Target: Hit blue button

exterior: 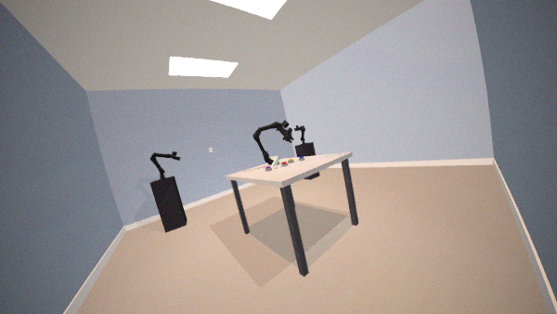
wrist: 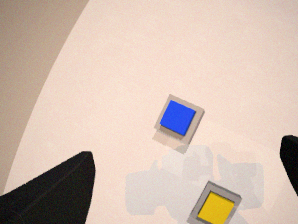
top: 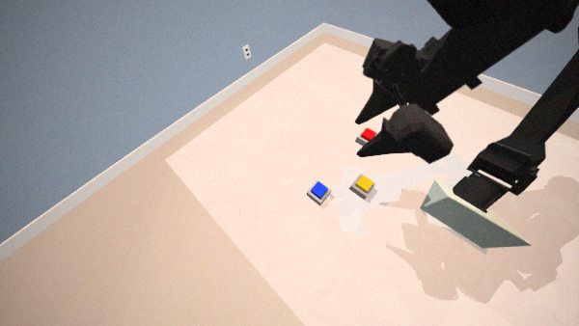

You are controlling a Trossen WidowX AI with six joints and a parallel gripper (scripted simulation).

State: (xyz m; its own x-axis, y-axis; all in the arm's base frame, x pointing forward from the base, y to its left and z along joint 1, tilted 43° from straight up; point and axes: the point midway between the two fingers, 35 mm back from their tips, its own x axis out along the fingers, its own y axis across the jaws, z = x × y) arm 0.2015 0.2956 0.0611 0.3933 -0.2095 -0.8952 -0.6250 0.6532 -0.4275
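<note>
Now: the blue button 19 cm below my gripper tip, 5 cm to the left of it and 1 cm ahead of it. The rest, counted from my gripper tip: red button (19 cm to the right, 19 cm below, 4 cm ahead); small grey block (29 cm to the right, 22 cm below, 3 cm ahead); yellow button (19 cm below, 5 cm to the right, 5 cm behind).
</note>
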